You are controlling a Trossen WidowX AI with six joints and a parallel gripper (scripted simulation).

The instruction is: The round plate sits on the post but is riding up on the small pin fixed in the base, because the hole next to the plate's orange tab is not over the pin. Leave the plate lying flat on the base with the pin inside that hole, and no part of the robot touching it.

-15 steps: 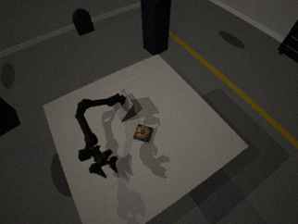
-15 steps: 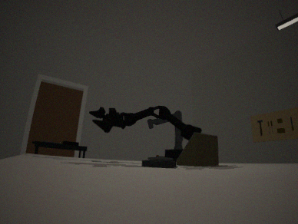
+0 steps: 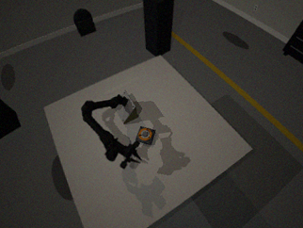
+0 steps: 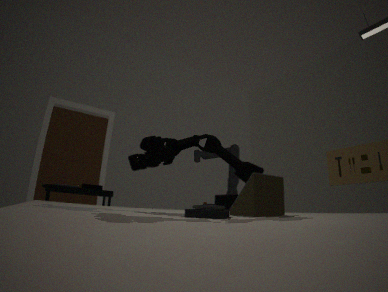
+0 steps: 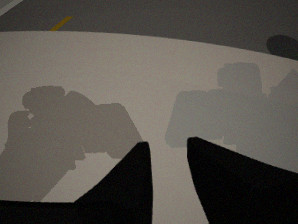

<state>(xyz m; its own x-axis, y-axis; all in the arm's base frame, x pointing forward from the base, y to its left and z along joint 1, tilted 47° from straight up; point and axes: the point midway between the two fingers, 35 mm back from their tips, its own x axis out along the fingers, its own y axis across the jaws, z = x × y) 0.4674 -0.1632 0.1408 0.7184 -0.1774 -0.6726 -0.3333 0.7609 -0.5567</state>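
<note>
Right now my gripper tip is 20 cm past the orange round plate, 15 cm to the right of it and 12 cm above it.
</note>
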